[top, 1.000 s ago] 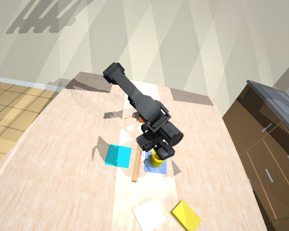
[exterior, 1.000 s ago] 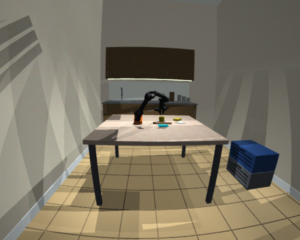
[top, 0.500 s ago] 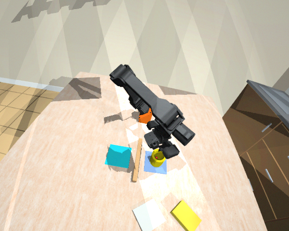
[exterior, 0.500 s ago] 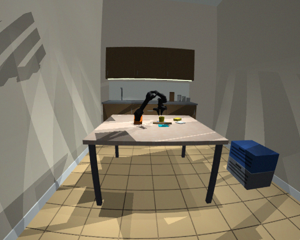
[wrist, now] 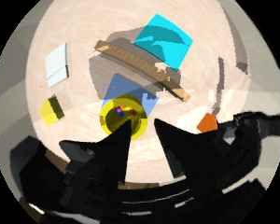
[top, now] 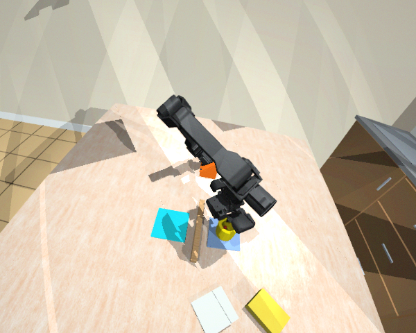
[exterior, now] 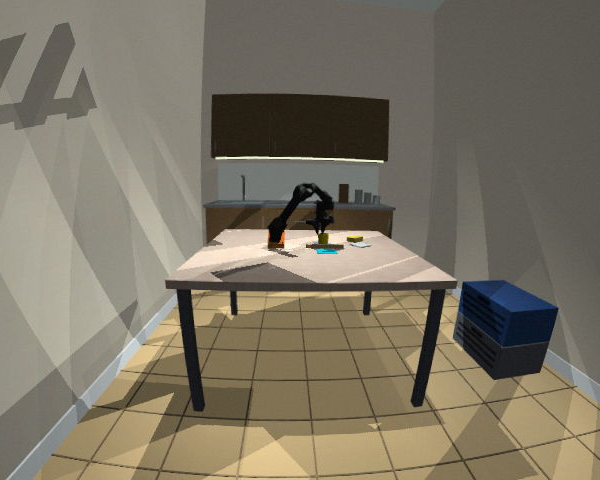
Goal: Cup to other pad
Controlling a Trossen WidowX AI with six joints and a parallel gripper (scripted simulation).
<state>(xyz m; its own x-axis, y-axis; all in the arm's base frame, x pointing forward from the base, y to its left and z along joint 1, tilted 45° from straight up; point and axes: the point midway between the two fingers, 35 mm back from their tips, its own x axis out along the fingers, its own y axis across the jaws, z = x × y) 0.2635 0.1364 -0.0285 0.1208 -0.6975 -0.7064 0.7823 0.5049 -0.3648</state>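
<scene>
The light blue pad lies 80 mm below my gripper tip, 20 mm to the left of it and 20 mm ahead of it. Round my gripper tip: white square: 270 mm ahead, 70 mm below, 30 mm to the left; cyan pad: 170 mm to the right, 80 mm below, 50 mm ahead; wooden bar: 80 mm to the right, 70 mm below, 40 mm ahead.
</scene>
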